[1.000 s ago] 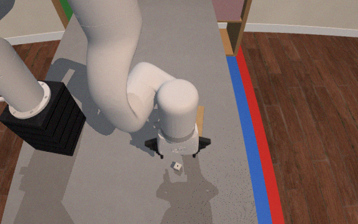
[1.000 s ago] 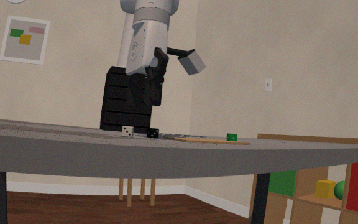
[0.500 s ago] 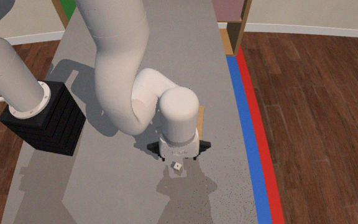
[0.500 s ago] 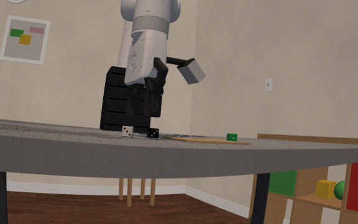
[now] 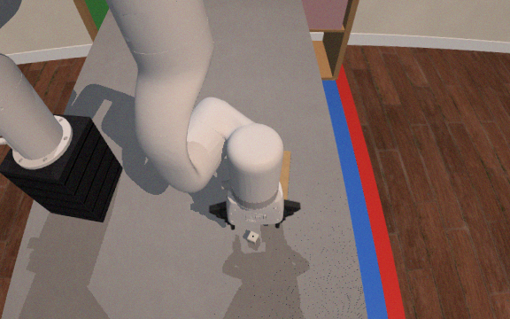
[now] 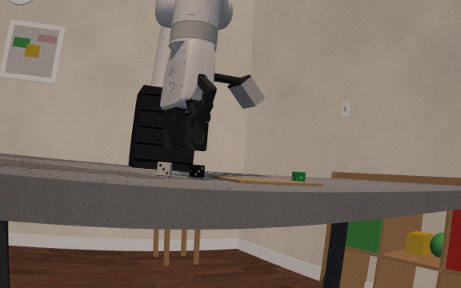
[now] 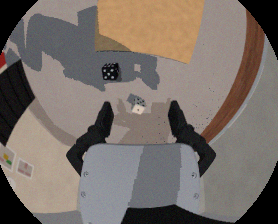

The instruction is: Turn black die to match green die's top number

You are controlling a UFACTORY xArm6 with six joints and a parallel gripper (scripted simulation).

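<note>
The white die lies 4 cm below my hand and 2 cm to the right of it. From my hand the other things lie so: tan mat 14 cm to the left, 5 cm below, 2 cm ahead; then green die 25 cm to the left, 4 cm below, 3 cm behind; then black die 5 cm to the left, 4 cm below, 4 cm behind.
</note>
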